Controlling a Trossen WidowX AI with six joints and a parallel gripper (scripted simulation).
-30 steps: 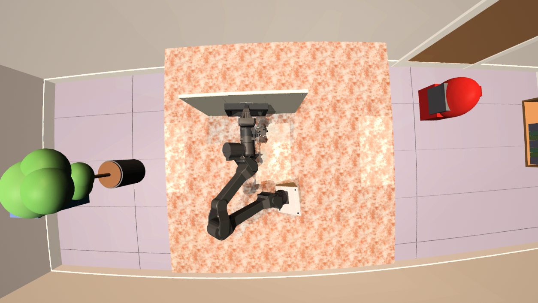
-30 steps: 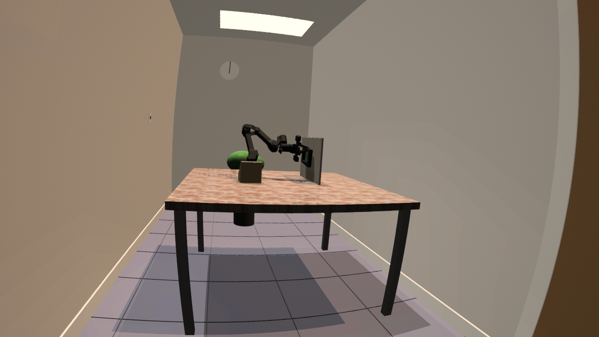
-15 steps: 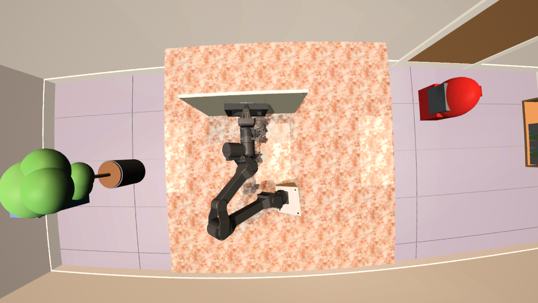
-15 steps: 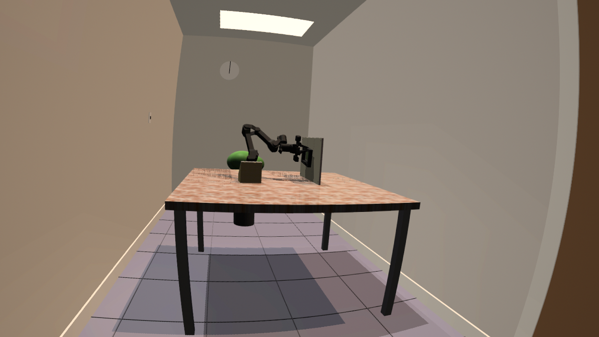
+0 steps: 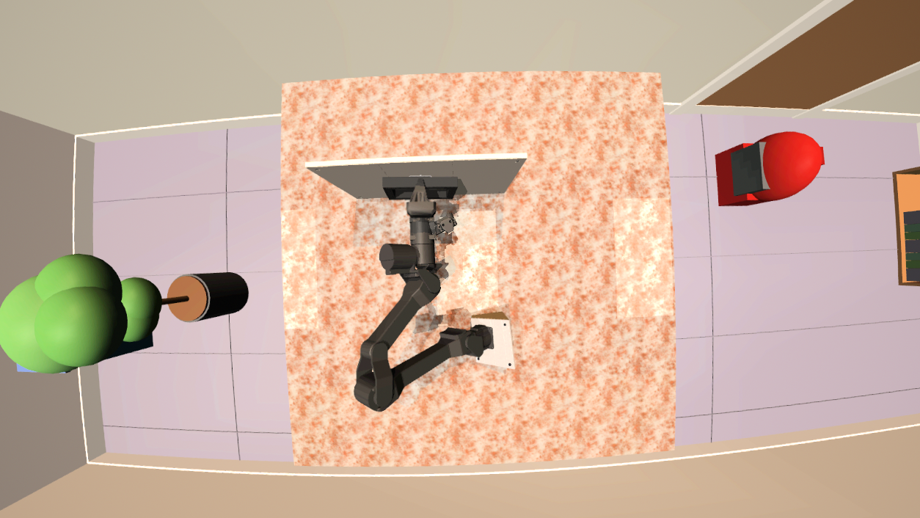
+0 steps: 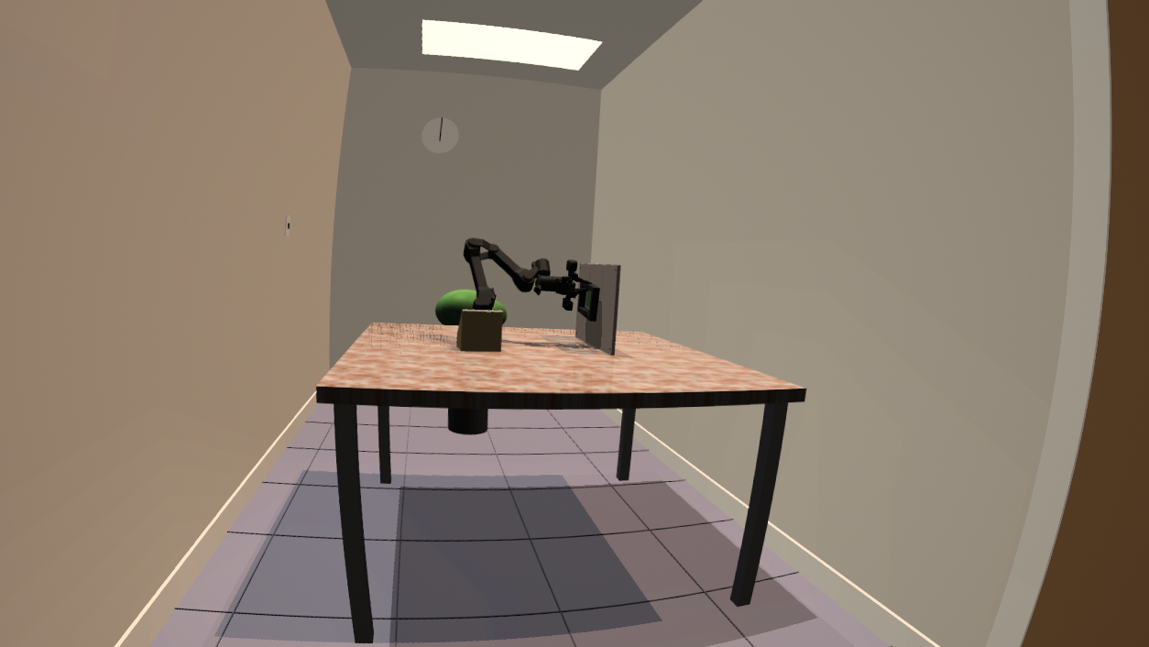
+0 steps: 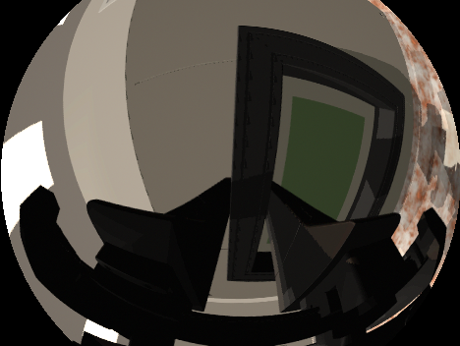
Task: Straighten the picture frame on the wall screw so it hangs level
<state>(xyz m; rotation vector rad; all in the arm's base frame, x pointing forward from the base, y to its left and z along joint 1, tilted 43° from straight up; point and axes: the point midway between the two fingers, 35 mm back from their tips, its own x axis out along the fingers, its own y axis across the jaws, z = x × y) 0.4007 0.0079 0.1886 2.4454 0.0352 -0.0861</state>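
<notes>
The picture frame is 5 cm below my gripper tip and 1 cm to the left of it. Round my gripper tip: wall panel 7 cm below, 1 cm ahead.
</notes>
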